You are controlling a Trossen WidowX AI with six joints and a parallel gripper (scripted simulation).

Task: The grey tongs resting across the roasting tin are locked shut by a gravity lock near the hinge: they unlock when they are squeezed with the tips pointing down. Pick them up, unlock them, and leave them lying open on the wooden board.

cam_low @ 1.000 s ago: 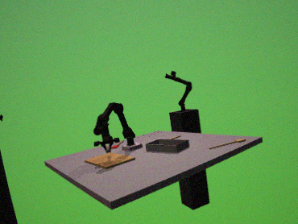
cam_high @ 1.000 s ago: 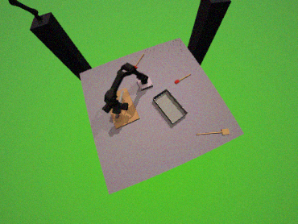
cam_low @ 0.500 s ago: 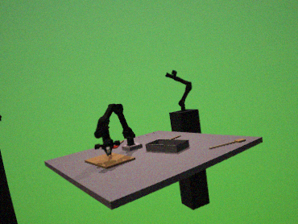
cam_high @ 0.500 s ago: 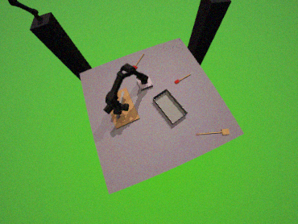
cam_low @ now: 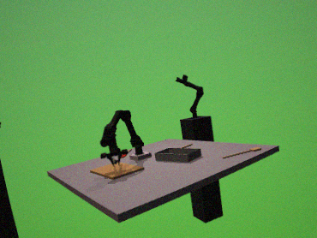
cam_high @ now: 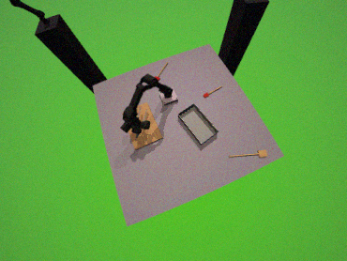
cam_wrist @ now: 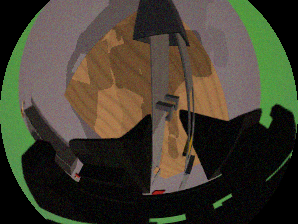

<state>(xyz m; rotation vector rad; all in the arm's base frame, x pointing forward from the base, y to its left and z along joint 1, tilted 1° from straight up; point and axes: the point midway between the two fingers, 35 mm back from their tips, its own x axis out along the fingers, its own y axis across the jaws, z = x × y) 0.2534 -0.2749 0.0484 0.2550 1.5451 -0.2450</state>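
My gripper tip is now 10 mm past the yellow lock piece, 10 mm to the left of it and 30 mm below it. From my gripper tip the other things lie so: roasting tin: 70 mm ahead, 450 mm to the left, 20 mm below; then wooden board: 40 mm behind, 40 mm below.
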